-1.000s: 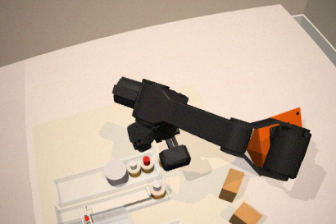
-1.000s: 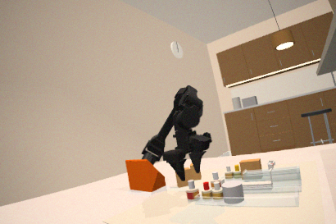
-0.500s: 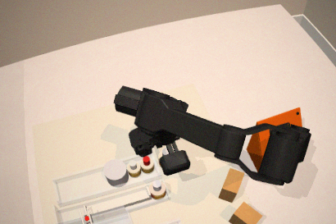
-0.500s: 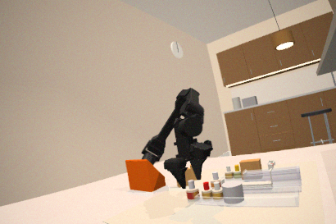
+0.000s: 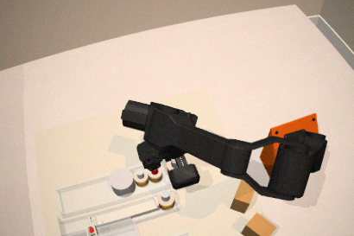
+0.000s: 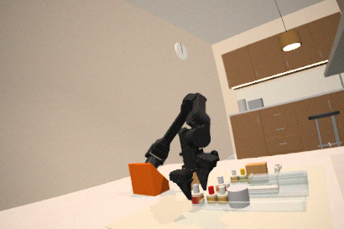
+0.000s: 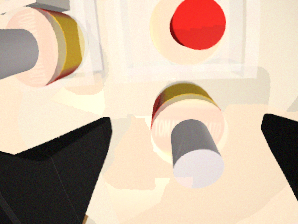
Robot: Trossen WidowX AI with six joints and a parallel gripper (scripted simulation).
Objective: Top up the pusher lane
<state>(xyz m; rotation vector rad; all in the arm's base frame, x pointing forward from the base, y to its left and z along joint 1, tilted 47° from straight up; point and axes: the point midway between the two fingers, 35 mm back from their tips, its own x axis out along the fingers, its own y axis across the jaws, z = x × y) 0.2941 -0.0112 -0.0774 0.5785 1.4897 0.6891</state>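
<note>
My gripper tip is now 130 mm short of the grey cylinder and 10 mm to the right of it. Round my gripper tip: red mark: 230 mm ahead, 140 mm to the left, 40 mm above.
</note>
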